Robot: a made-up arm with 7 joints.
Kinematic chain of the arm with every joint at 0, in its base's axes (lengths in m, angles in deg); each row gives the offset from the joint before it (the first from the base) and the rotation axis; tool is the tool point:
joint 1: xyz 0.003 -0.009 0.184 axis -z
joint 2: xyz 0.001 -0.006 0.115 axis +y
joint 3: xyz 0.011 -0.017 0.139 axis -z
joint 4: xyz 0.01 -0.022 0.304 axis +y
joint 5: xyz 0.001 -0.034 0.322 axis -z
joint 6: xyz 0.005 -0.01 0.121 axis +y
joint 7: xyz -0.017 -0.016 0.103 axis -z
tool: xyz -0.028 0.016 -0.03
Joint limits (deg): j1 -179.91..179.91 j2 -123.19..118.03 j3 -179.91..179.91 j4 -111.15..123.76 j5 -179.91..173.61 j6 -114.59..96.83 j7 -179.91..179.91
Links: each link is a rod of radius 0.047 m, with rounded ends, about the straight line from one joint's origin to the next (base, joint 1, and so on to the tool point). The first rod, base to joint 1, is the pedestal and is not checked.
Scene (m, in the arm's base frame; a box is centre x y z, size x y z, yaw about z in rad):
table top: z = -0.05
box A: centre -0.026 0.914 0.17 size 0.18 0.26 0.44 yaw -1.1
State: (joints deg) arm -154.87 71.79 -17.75 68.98 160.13 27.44 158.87
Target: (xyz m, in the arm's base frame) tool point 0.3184 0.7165 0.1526
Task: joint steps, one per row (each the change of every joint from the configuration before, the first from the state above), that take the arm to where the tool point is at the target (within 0.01 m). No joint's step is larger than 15 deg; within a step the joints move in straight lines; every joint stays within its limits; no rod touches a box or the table.
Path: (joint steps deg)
1: 11.05 -5.30 12.15 -8.48 -0.19 -9.38 0.62
2: 11.05 -5.31 12.14 -8.49 -0.18 -9.39 0.61
3: 11.06 -5.30 12.15 -8.48 -0.19 -9.38 0.62
4: 11.05 -5.31 12.15 -8.48 -0.18 -9.39 0.62
5: 11.05 -5.30 12.15 -8.48 -0.19 -9.38 0.61
6: 3.55 5.30 -5.04 12.19 -1.06 11.86 -1.45
7: 3.54 5.30 -5.04 12.19 -1.07 11.86 -1.45
8: 3.55 5.30 -5.05 12.20 -1.07 11.86 -1.45
9: 3.54 5.30 -5.04 12.19 -1.07 11.86 -1.45

